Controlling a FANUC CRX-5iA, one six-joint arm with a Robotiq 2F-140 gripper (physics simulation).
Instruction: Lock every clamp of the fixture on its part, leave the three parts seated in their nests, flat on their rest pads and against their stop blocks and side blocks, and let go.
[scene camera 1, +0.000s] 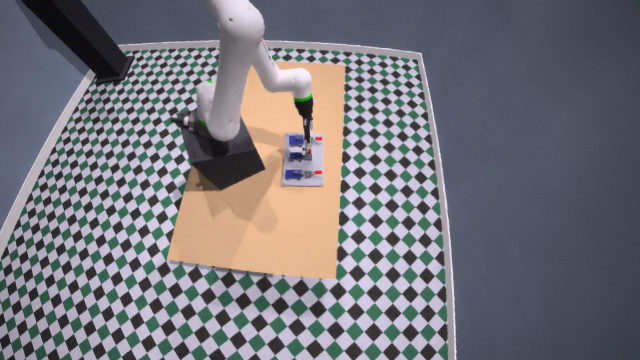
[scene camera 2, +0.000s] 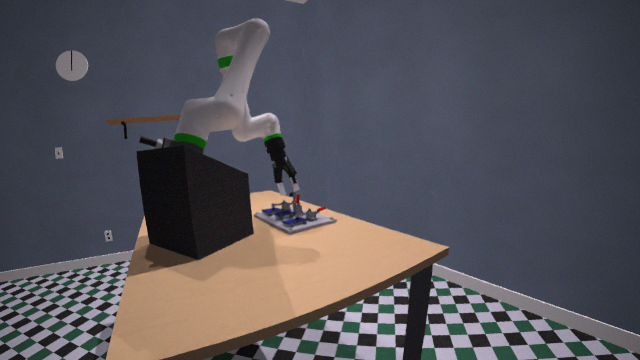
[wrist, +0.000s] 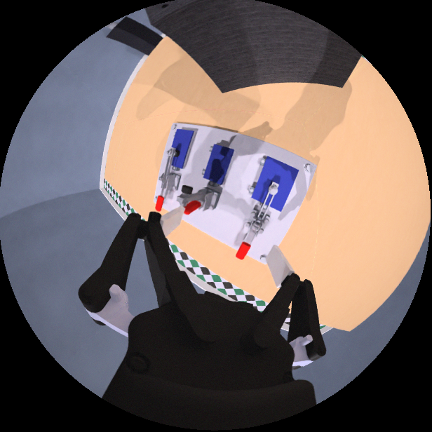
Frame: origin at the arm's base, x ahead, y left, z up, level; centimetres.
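Where they show: gripper, fingertip midpoint: (scene camera 1: 310, 137) (scene camera 2: 290, 192).
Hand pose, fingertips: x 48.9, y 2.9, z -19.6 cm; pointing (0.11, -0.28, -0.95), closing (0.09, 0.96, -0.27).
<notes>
Things, the pixels of their top centre, and the offset from my fingertips. "pt": a spot on its surface instead. Level surfaces: height alone.
- fixture plate at its top centre: (scene camera 2: 292, 216) (scene camera 1: 303, 157) dx -4.6, dy -7.6, dz -9.3 cm
- right part at its top centre: (scene camera 2: 294, 220) (scene camera 1: 293, 173) dx -10.5, dy -18.3, dz -7.7 cm
- right red handle at a spot on its surface: (scene camera 2: 321, 209) (scene camera 1: 317, 173) pt dx +2.8, dy -19.7, dz -5.5 cm
- wooden table at its surface level: dz -10.8 cm
The fixture plate (scene camera 1: 315, 182) (scene camera 2: 291, 230) (wrist: 237, 197) carries three blue parts. The left part (wrist: 185, 137) and right part (wrist: 287, 172) (scene camera 1: 293, 174) (scene camera 2: 294, 221) have clamp arms down on them; the left red handle (wrist: 159, 203) and right red handle (wrist: 243, 250) (scene camera 1: 318, 172) (scene camera 2: 321, 209) point outward. The middle part (wrist: 220, 156) is shaded; its clamp (wrist: 210, 196) stands with arm raised off it and red handle (wrist: 192, 207) (scene camera 2: 298, 199) upright. My gripper (wrist: 227, 235) (scene camera 2: 289, 191) is open and empty, low over the plate near the middle handle. Seating against pads and blocks is too small to tell.
The plate lies on the wooden table (scene camera 1: 300, 225) (scene camera 2: 350, 260) (wrist: 370, 200). The black robot pedestal (scene camera 1: 225, 160) (scene camera 2: 195, 205) (wrist: 270, 45) stands beside the plate, on the side of the blue parts. The outward red handles stick out on the plate's other side.
</notes>
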